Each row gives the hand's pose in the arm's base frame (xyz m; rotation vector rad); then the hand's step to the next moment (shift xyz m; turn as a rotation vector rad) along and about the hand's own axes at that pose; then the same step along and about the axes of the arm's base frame.
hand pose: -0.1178 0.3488 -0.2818 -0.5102 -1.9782 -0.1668
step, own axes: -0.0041 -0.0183 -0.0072 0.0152 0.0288 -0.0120
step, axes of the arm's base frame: -0.0003 -0.0200 0.0016 0.0165 0.0261 0.0158
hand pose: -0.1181 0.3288 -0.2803 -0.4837 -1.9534 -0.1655
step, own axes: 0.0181 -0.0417 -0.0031 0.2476 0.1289 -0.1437
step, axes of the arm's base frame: -0.0207 -0.0342 0.0219 0.0866 0.1337 0.2706
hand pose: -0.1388 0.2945 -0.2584 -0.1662 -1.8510 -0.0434
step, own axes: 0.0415 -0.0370 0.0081 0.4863 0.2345 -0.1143
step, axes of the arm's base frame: -0.0241 -0.0318 0.0395 0.0077 0.2634 0.4849
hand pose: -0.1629 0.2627 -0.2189 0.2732 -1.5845 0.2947
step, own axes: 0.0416 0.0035 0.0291 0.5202 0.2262 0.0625
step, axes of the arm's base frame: -0.0299 -0.0067 0.0407 -0.1559 0.1936 0.5137
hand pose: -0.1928 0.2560 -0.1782 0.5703 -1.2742 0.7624
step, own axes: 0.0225 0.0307 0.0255 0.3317 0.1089 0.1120
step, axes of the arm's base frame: -0.0372 0.0045 0.0264 -0.1172 0.0469 0.3442
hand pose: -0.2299 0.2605 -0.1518 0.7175 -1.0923 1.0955
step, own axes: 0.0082 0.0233 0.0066 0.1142 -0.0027 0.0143
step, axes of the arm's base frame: -0.0236 0.0046 0.0088 0.0055 0.0243 0.1124
